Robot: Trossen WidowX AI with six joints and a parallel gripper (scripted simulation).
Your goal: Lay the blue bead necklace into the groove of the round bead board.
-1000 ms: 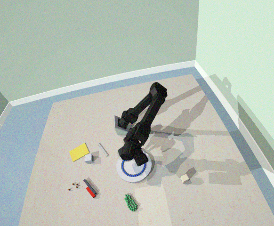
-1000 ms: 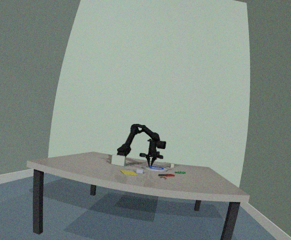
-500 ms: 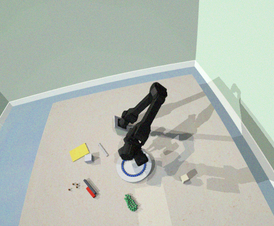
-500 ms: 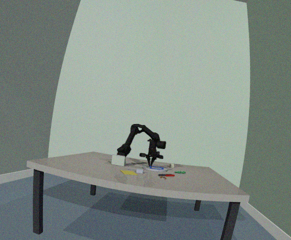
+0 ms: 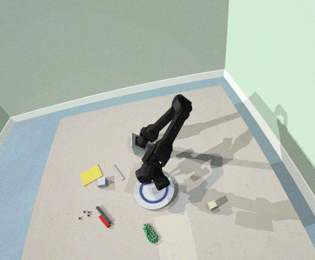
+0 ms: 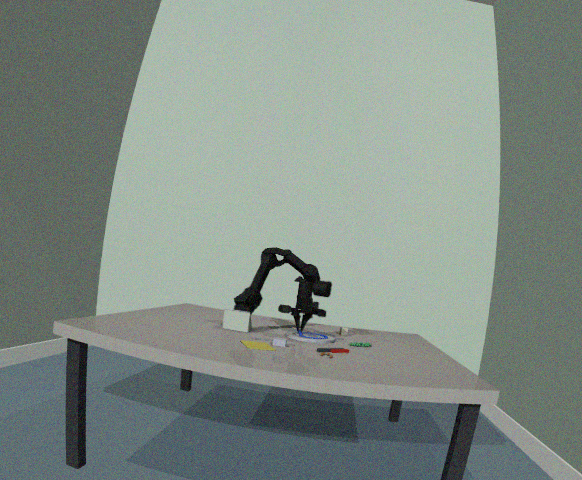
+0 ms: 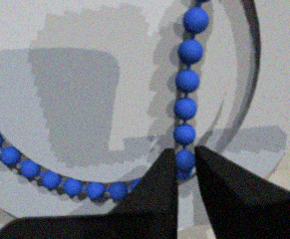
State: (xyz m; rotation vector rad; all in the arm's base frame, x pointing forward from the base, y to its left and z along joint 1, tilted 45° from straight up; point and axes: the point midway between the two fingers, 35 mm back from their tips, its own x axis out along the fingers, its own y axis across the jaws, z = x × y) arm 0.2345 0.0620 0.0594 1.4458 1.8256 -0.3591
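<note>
Now: the round bead board 5 cm ahead of my gripper tip, 2 cm to the right of it and 1 cm below it. From my gripper tip the other things lie so: white cube (2 cm behind, 30 cm to the right, 1 cm below); then cream cube (17 cm ahead, 23 cm to the left); then stick (8 cm behind, 22 cm to the right, 2 cm below).
</note>
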